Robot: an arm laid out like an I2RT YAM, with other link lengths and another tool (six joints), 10 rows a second.
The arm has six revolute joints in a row. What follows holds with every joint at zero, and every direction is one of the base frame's.
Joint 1 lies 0.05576 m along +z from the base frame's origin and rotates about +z.
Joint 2 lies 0.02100 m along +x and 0.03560 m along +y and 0.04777 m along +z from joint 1 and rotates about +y.
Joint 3 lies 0.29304 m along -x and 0.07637 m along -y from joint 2 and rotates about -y.
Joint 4 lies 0.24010 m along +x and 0.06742 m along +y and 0.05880 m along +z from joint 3 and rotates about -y.
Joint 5 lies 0.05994 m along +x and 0.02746 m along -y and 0.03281 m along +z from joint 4 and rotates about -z.
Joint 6 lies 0.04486 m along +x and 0.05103 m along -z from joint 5 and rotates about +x.
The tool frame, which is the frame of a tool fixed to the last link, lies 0.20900 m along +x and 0.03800 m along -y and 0.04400 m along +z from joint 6; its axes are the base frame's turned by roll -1.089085, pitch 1.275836 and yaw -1.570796 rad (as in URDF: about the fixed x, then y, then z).
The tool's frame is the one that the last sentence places.
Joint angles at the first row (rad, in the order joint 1, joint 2, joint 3, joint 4, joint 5, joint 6):
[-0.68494 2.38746 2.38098 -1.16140 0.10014 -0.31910]
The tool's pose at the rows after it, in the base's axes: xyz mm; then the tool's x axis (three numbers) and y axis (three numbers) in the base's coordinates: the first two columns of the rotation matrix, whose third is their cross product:
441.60, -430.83, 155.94, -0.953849, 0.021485, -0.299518, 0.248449, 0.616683, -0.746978
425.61, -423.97, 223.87, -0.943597, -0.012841, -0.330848, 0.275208, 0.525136, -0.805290
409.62, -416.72, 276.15, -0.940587, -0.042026, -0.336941, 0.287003, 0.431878, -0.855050
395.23, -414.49, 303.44, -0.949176, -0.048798, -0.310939, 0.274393, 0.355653, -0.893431
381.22, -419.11, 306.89, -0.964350, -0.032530, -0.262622, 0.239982, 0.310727, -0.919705
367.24, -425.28, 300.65, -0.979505, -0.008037, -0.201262, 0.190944, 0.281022, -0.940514
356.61, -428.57, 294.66, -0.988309, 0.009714, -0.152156, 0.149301, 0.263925, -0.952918
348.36, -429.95, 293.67, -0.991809, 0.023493, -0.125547, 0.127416, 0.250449, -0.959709
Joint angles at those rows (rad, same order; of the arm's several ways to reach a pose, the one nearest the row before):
[-0.67197 2.24289 2.32226 -1.16180 0.15812 -0.32903]
[-0.65061 2.11055 2.28759 -1.15877 0.23251 -0.34581]
[-0.62314 2.01477 2.26695 -1.15532 0.31987 -0.36641]
[-0.59987 1.96744 2.25278 -1.15529 0.40913 -0.38395]
[-0.59453 1.95370 2.22796 -1.15527 0.47856 -0.39807]
[-0.59492 1.95143 2.19442 -1.15604 0.54112 -0.41029]
[-0.59492 1.94800 2.16314 -1.15680 0.58537 -0.41906]
[-0.59491 1.94036 2.14253 -1.15834 0.61475 -0.42134]

